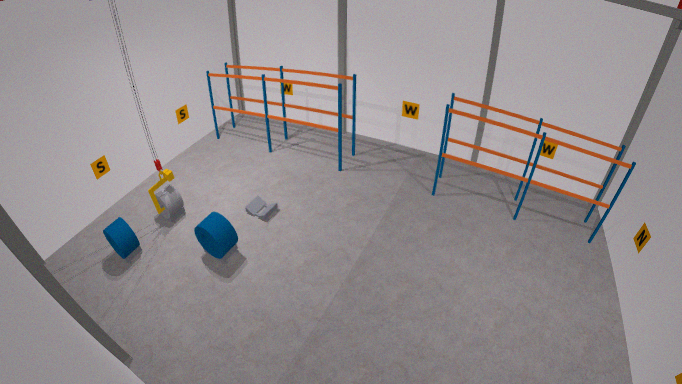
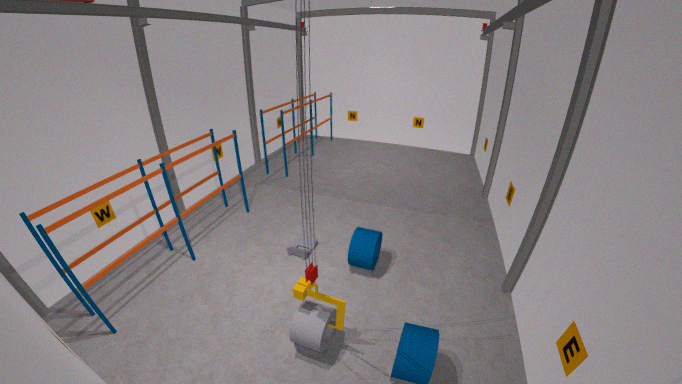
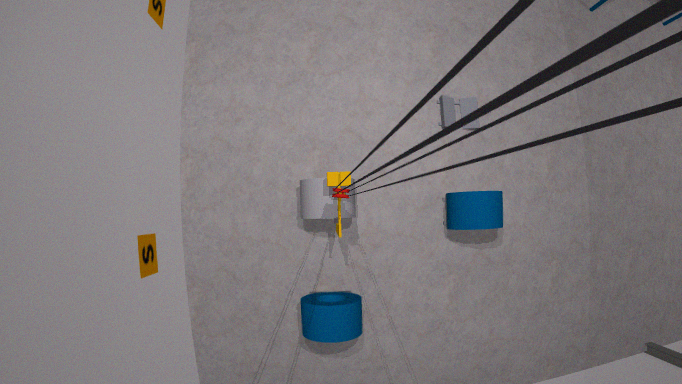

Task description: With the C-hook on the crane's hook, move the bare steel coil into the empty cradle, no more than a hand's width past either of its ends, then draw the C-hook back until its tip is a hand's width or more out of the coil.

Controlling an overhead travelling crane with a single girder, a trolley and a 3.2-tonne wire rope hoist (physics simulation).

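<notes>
The bare steel coil (image 1: pixel 174 201) (image 2: pixel 306 327) (image 3: pixel 312 200) lies on its side near the S wall, low at the floor. What bears it from below is hidden. My gripper, the yellow C-hook (image 1: pixel 154 202) (image 2: pixel 341 315) (image 3: pixel 339 215), hangs with its top beam over the coil and its upright just off one end. Its lower arm reaches into that end; the tip is hidden inside. No lift of the coil shows, so the hook is open, bearing no load. The empty cradle (image 1: pixel 257 205) (image 2: pixel 299 251) (image 3: pixel 447 111) is grey, with two sloping plates, and stands apart from the coil.
One blue coil (image 1: pixel 216 235) (image 2: pixel 365 248) (image 3: pixel 474 210) stands near the cradle. Another blue coil (image 1: pixel 121 238) (image 2: pixel 416 352) (image 3: pixel 331 320) stands beyond the C-hook's upright. The red hook block (image 1: pixel 158 165) (image 2: pixel 311 273) (image 3: pixel 341 193) is above the C-hook. Blue and orange racks (image 1: pixel 340 127) (image 2: pixel 178 220) line the W wall.
</notes>
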